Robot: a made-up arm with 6 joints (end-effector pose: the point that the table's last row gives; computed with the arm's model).
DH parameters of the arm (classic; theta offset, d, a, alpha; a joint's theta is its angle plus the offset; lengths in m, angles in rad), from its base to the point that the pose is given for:
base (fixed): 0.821 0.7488 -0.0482 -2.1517
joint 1: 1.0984 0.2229 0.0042 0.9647
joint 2: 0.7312 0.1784 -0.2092 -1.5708
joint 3: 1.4 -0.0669 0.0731 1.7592
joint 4: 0 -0.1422 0.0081 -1.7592
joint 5: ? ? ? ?
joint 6: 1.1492 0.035 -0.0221 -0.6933
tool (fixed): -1.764 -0.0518 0 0
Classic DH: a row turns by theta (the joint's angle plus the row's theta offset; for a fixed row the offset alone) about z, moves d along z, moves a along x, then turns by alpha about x.
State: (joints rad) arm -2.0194 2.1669 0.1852 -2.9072 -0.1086 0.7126
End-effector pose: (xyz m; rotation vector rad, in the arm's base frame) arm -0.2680 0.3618 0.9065 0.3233 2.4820 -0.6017
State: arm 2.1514 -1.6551 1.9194 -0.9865 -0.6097 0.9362
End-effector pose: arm -0.1849 0.3826 0.2742 0.3028 -0.6685 1.1161
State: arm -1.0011 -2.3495 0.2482 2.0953 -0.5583 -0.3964
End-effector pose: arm -0.3640 0.2424 0.3384 0.8800 -0.8453 -0.0984
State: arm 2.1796 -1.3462 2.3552 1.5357 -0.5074 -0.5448
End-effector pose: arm -0.1295 0.2412 0.2687 0.8636 0.3217 1.2235
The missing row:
joint 5: 0.1708 0.0387 -0.0109 1.5708
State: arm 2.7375 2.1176 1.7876 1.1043 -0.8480 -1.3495
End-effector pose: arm -0.5265 -0.1248 0.4759 1.1180 1.6545 2.0837
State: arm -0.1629 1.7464 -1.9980 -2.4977 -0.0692 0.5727
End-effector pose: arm -0.1090 0.1867 0.5532 -1.2880 0.5239 0.6243
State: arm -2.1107 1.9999 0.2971 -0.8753 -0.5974 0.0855
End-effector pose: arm -0.2612 0.2727 0.9528 1.6138 1.2527 -1.2463
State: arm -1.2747 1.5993 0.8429 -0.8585 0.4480 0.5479
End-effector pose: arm -0.0813 0.3547 0.9839 2.4500 0.8591 -0.1193
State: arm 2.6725 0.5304 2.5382 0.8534 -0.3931 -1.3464
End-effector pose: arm -0.2501 -0.1283 0.3631 -1.0124 0.0628 -1.7765
